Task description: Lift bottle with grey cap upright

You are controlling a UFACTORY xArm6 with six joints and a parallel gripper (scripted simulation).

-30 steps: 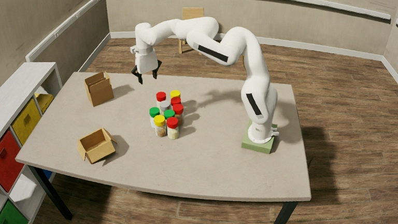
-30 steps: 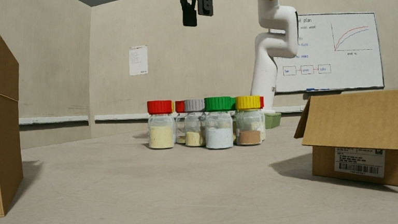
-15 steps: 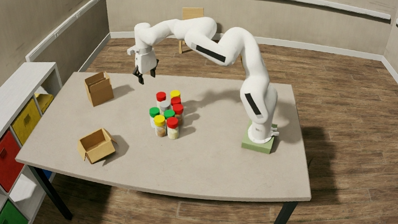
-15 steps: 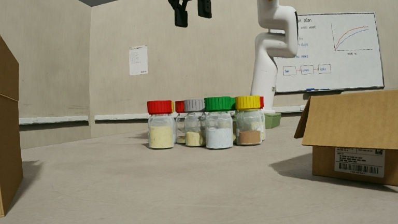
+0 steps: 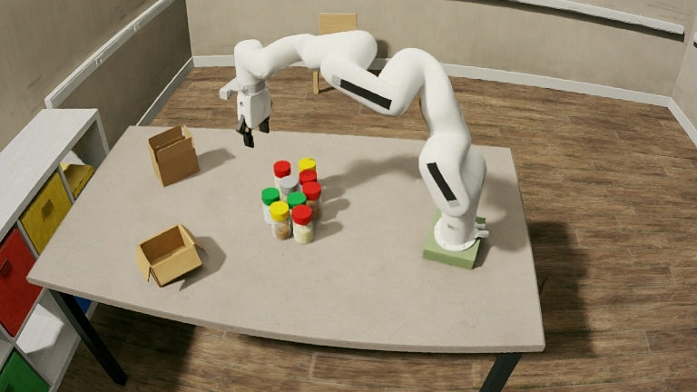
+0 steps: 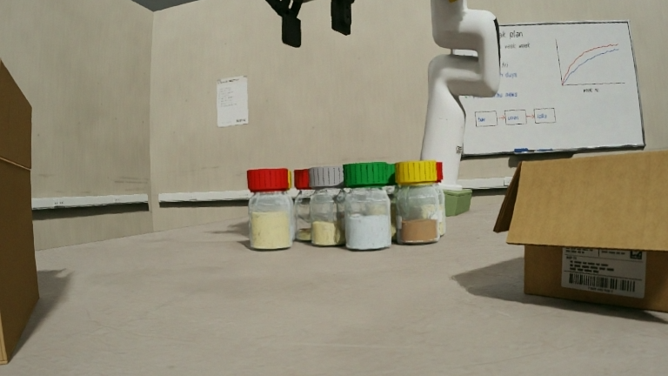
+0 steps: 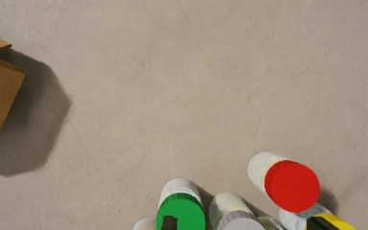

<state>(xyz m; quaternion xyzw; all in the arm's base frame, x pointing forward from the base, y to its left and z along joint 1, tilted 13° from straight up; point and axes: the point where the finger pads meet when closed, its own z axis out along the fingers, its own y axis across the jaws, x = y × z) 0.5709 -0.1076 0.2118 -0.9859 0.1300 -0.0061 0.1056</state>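
Right now the grey-capped bottle is 80 mm behind my hand, 20 mm to the right of it and 230 mm below it. From my hand the other things lie so: red-capped bottle: 120 mm behind, 60 mm to the right, 230 mm below.
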